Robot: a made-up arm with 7 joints.
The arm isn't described. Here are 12 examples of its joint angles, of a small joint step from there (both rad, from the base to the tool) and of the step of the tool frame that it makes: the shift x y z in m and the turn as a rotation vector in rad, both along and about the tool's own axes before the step.
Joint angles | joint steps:
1: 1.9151 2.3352 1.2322 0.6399 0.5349 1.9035 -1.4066 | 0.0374 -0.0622 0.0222 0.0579 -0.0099 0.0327 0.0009
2: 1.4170 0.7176 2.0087 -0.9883 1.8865 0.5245 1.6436 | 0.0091 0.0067 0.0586 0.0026 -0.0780 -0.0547 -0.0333
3: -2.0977 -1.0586 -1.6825 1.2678 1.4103 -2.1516 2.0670 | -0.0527 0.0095 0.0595 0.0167 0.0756 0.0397 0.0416
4: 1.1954 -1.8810 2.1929 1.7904 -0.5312 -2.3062 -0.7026 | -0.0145 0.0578 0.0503 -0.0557 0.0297 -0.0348 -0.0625
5: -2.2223 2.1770 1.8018 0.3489 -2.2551 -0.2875 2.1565 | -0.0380 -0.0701 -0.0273 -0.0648 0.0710 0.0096 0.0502
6: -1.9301 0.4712 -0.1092 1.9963 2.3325 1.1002 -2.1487 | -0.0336 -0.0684 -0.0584 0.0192 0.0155 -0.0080 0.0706
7: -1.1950 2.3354 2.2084 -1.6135 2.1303 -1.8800 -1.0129 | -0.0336 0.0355 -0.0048 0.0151 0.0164 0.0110 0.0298
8: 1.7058 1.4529 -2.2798 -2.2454 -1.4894 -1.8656 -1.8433 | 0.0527 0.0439 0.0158 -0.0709 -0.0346 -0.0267 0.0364
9: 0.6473 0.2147 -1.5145 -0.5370 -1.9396 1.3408 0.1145 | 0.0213 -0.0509 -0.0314 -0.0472 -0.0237 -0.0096 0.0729
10: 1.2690 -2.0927 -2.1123 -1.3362 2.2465 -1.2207 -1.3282 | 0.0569 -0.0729 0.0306 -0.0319 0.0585 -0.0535 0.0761
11: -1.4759 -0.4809 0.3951 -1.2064 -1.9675 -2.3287 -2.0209 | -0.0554 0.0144 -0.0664 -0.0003 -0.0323 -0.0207 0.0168
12: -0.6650 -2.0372 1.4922 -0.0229 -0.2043 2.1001 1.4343 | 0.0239 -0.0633 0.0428 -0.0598 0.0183 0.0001 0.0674
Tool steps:
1: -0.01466 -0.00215 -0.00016 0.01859 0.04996 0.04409
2: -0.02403 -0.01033 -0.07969 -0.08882 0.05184 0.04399
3: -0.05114 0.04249 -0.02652 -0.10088 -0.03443 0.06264
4: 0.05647 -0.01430 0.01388 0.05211 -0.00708 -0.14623
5: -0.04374 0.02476 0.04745 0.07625 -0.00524 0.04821
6: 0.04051 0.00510 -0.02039 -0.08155 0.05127 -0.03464
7: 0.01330 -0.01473 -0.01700 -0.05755 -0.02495 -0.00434
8: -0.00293 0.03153 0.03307 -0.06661 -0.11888 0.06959
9: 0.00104 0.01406 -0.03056 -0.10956 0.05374 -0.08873
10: 0.00643 -0.00506 -0.01194 -0.08768 -0.09978 -0.00113
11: 0.02314 -0.01974 0.03994 0.01060 -0.08364 -0.04374
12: 0.03267 -0.00503 -0.07158 -0.15855 0.07605 -0.04438
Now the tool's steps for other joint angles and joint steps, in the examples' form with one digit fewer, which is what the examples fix.
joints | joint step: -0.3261 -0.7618 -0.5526 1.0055 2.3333 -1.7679 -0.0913 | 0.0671 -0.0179 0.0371 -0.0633 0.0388 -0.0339 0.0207
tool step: -0.0946 -0.0412 -0.0755 -0.1044 0.1150 0.0446
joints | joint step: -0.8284 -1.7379 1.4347 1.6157 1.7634 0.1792 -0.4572 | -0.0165 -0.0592 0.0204 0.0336 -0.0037 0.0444 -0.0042
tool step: -0.0252 -0.0048 -0.0011 0.0116 0.0487 -0.0193
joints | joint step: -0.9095 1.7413 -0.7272 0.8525 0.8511 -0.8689 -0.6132 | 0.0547 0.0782 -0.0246 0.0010 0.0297 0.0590 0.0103
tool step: -0.0247 -0.0486 -0.0488 -0.0904 0.0951 0.0109
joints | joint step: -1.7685 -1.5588 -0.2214 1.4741 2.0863 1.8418 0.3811 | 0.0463 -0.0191 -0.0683 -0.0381 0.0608 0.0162 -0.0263
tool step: 0.0156 0.0012 0.0075 0.0422 -0.0651 0.0453
